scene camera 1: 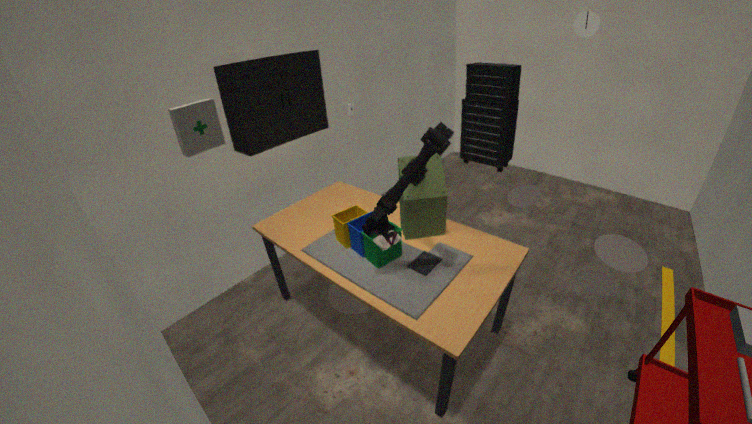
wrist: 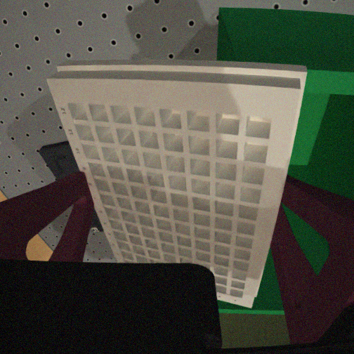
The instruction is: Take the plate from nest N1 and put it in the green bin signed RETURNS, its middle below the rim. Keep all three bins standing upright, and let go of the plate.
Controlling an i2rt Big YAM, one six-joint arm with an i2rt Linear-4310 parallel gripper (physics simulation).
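Frame: origin at the arm's base, x ahead, y left, z up, level; centimetres.
Seen in the pictures: gripper, between the fingertips: (scene camera 1: pixel 387 242).
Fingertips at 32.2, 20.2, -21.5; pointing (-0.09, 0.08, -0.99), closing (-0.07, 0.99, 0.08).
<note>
Pixels of each thing's top centre, then the offset from my fingertips to it, as dx, dy, dz. "spot": a spot on its surface instead. Level surfaces: height alone.
- white plate, centre of its top: (scene camera 1: pixel 387 236) -0.5, -0.1, +3.4
- green bin, centre of its top: (scene camera 1: pixel 381 230) -2.3, -8.6, +1.5
- blue bin, centre of its top: (scene camera 1: pixel 366 221) -0.1, -21.6, +1.5
- yellow bin, centre of its top: (scene camera 1: pixel 349 213) +3.7, -34.7, +1.5
- dark square pad, a spot on its surface: (scene camera 1: pixel 424 262) spot: -16.8, +9.9, -15.4
- grey perforated mat, height of its surface: dz -16.5
- wooden table, height of its surface: dz -17.8
The white plate (scene camera 1: pixel 383 241) (wrist: pixel 190 175), with a grid of square wells, is held by its two long sides between the dark red fingers. My gripper (scene camera 1: pixel 388 238) (wrist: pixel 177 177) is shut on it, at the mouth of the green bin (scene camera 1: pixel 382 256) (wrist: pixel 260 40). The plate sits slightly skewed between the fingers in the wrist view. The green bin stands upright; the plate and fingers cover part of its opening, and how deep the plate reaches is hard to tell. The blue bin (scene camera 1: pixel 357 243) and yellow bin (scene camera 1: pixel 341 231) stand upright beside it. No bin sign is readable.
A dark square pad (scene camera 1: pixel 424 262) (wrist: pixel 56 156) lies on the grey perforated mat (scene camera 1: pixel 400 297) (wrist: pixel 30 50). A tall olive-green block (scene camera 1: pixel 424 217) stands on the wooden table (scene camera 1: pixel 487 268) behind the green bin. A red cart (scene camera 1: pixel 713 337) stands on the floor at the right.
</note>
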